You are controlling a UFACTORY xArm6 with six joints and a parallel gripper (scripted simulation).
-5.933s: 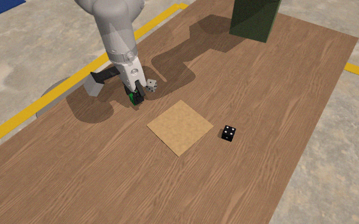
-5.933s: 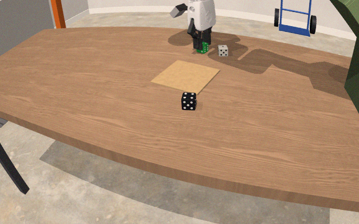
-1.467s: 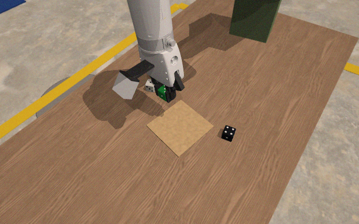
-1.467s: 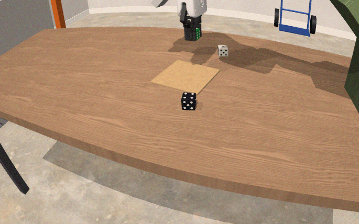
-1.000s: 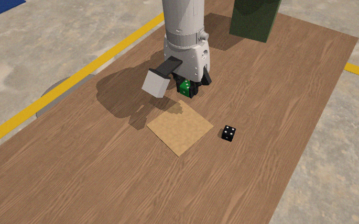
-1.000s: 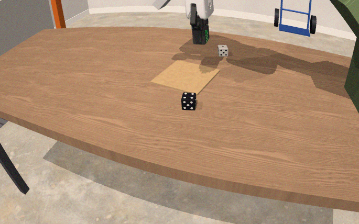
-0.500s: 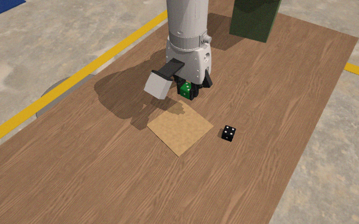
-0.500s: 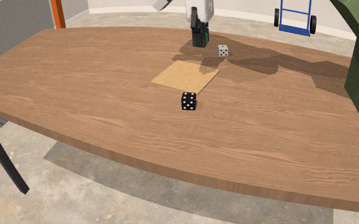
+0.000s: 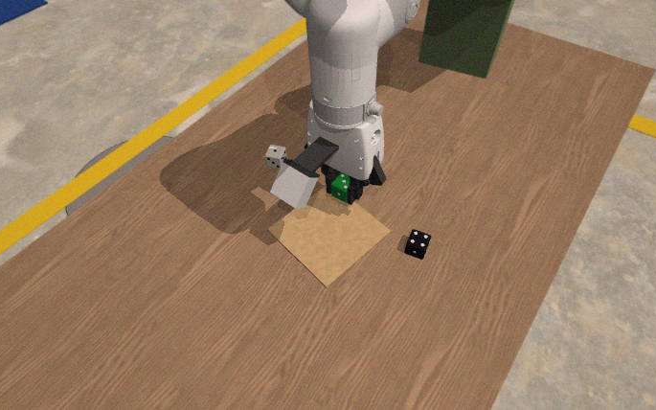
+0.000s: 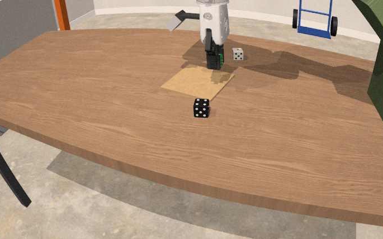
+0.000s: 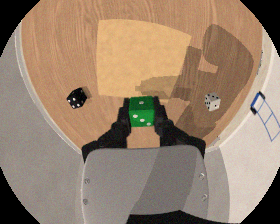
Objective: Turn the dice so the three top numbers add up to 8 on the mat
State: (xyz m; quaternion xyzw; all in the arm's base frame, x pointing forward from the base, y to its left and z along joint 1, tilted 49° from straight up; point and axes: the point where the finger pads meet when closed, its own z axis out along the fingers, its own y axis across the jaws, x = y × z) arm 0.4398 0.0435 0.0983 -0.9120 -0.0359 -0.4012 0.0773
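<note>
The tan mat lies 4 cm ahead of my hand, 1 cm to the left of it and 7 cm below it. Also, from my hand: white die (16 cm to the right, 6 cm below); green die (1 cm below); black die (3 cm behind, 13 cm to the left, 6 cm below).
</note>
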